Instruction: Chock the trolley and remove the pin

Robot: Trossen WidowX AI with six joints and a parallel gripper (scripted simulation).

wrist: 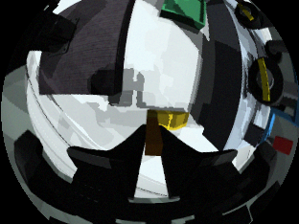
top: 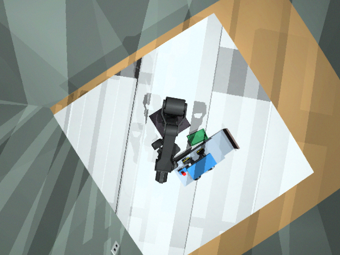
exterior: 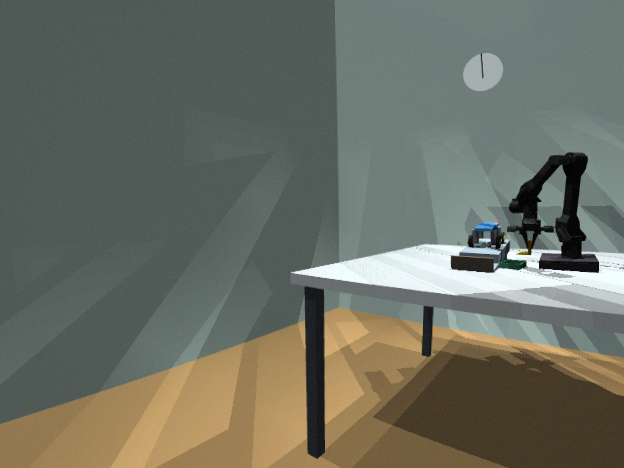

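Right now the green tray is 230 mm to the left of my gripper tip, 60 mm below it and 20 mm ahead of it. Round my gripper tip: ramp: 150 mm to the left, 150 mm ahead, 10 mm below; yellow chock: 20 mm ahead, 10 mm below; red-headed stop pin: 140 mm ahead, 80 mm above, 40 mm to the left.
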